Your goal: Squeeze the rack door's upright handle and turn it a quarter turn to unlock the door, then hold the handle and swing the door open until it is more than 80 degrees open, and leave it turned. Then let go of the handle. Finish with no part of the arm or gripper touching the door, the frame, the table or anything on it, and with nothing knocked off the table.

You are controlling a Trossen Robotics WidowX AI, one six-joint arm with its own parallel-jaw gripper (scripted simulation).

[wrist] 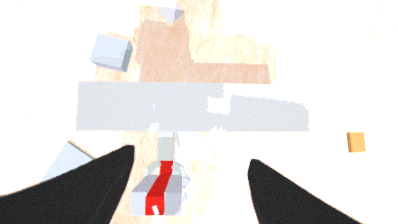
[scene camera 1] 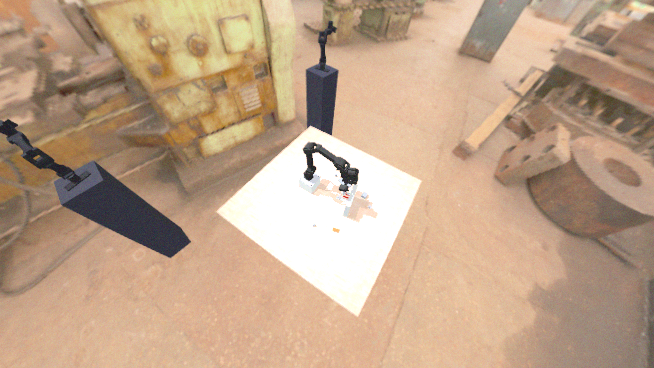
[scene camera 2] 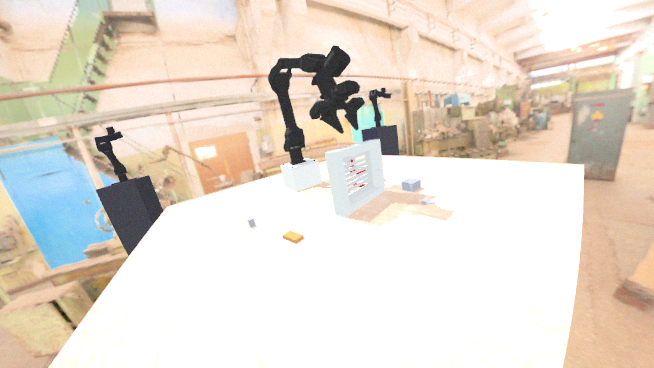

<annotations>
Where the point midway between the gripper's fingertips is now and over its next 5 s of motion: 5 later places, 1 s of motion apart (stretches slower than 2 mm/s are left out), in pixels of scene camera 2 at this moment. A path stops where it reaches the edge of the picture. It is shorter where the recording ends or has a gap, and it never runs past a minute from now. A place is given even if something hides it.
The gripper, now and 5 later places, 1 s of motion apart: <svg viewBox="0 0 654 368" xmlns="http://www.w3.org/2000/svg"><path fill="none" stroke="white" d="M350 131L348 146L350 159L349 160L350 160L350 160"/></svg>
</annotations>
